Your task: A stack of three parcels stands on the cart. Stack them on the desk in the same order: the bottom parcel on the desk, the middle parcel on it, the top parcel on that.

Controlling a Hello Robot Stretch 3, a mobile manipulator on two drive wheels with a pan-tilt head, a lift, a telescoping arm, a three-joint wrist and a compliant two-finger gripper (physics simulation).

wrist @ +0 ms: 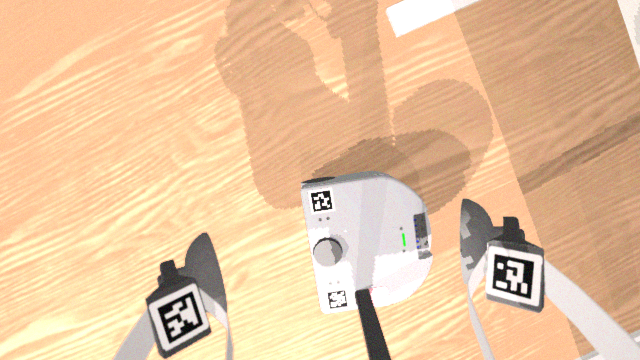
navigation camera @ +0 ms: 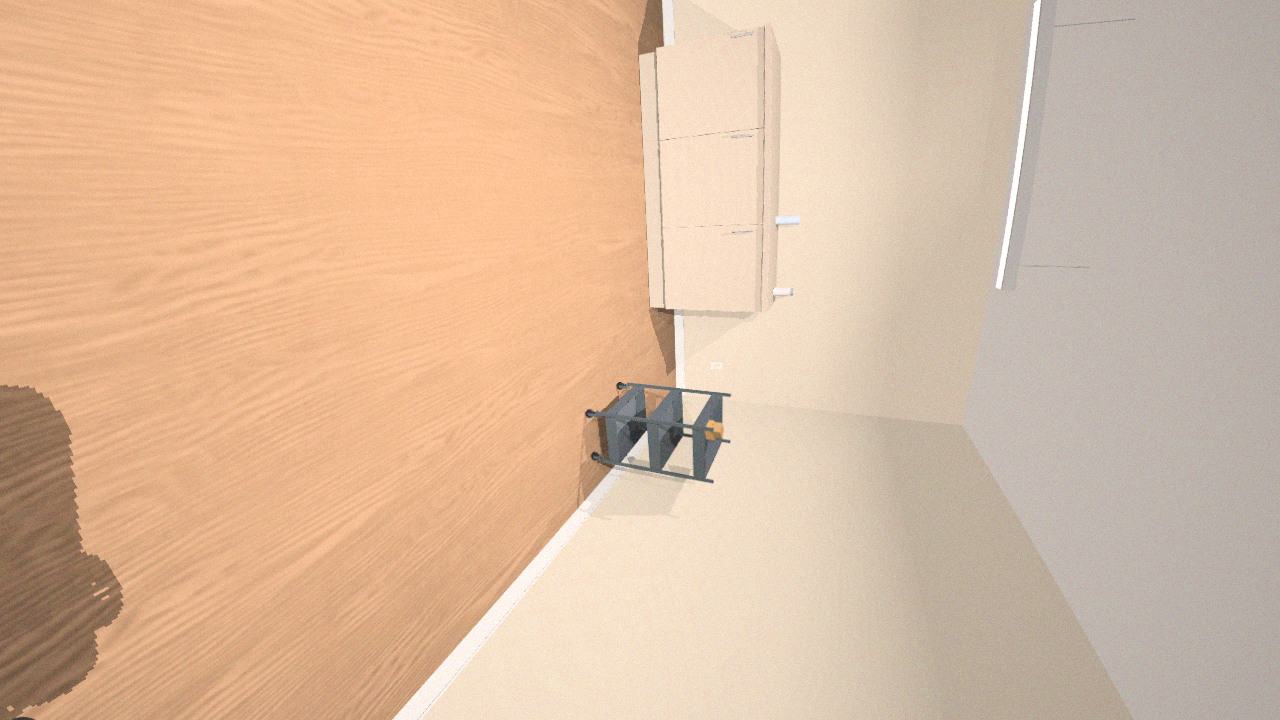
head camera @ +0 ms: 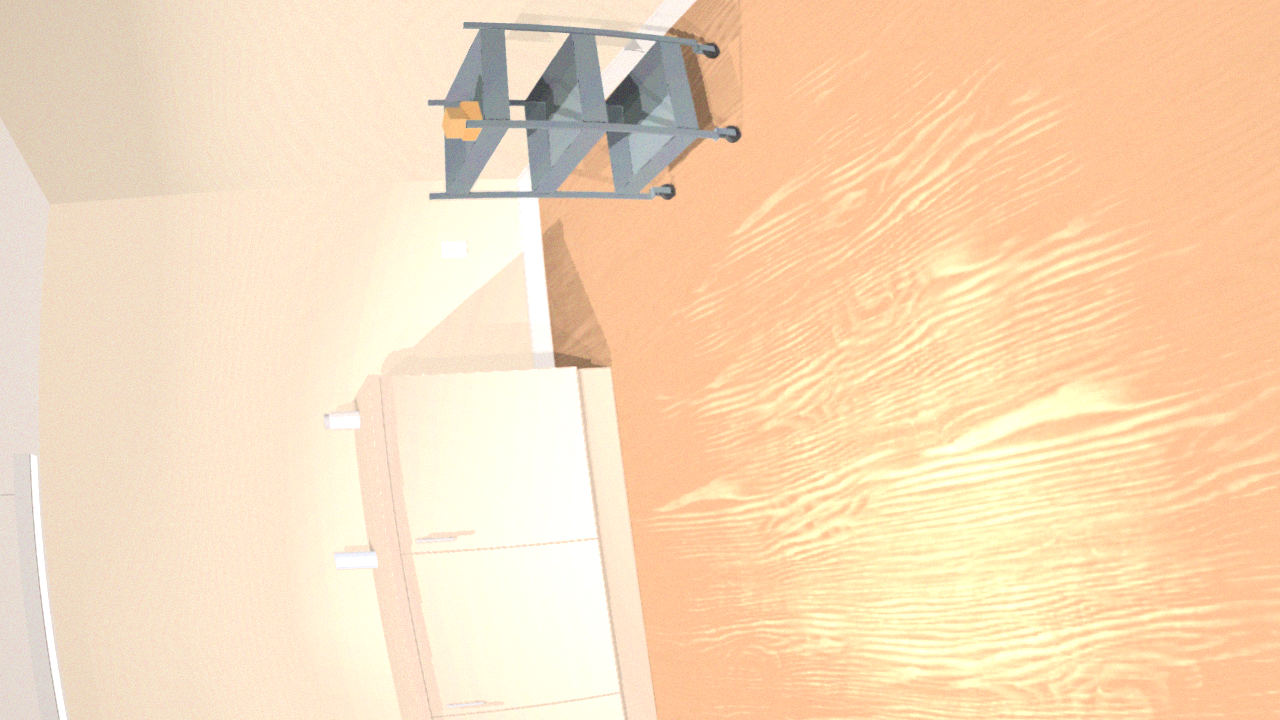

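Where they show: gripper, fingertip midpoint: [wrist: 337,244]; robot's base, link origin: [wrist: 327,233].
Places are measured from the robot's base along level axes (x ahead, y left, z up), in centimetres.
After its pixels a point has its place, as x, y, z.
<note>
The cart [head camera: 496,76] @(219.4, -58.9, 69.1) [navigation camera: 701,454] @(219.9, -60.2, 71.0) is a dark grey three-shelf trolley on wheels near the room corner, far off in the head and navigation views. The orange parcels [head camera: 460,122] [navigation camera: 713,430] are on its top shelf, small and partly behind a post; I cannot tell the separate parcels apart. My gripper [wrist: 337,244] @(-2.3, -22.8, 81.4) is open in the wrist view, its fingers wide apart over the floor and my base, with nothing between them, far from the parcels. The desk does not show in the head or navigation view; a white foot [wrist: 420,17] in the wrist view may belong to it.
A long pale cabinet [head camera: 496,456] @(294.5, 50.9, 47.6) [navigation camera: 711,179] @(279.1, 110.8, 51.7) stands against the wall beside the cart, with two white cylinders, one [head camera: 355,560] @(320.3, 92.3, 99.9) [navigation camera: 787,220] @(320.5, 92.1, 99.6) and another [head camera: 342,420] @(329.3, 40.7, 98.5) [navigation camera: 783,291] @(329.4, 41.0, 98.9), on top. My round white base [wrist: 390,225] @(-16.1, -4.2, 16.0) is below the gripper. A shadow edge crosses the floor at the wrist view's right.
</note>
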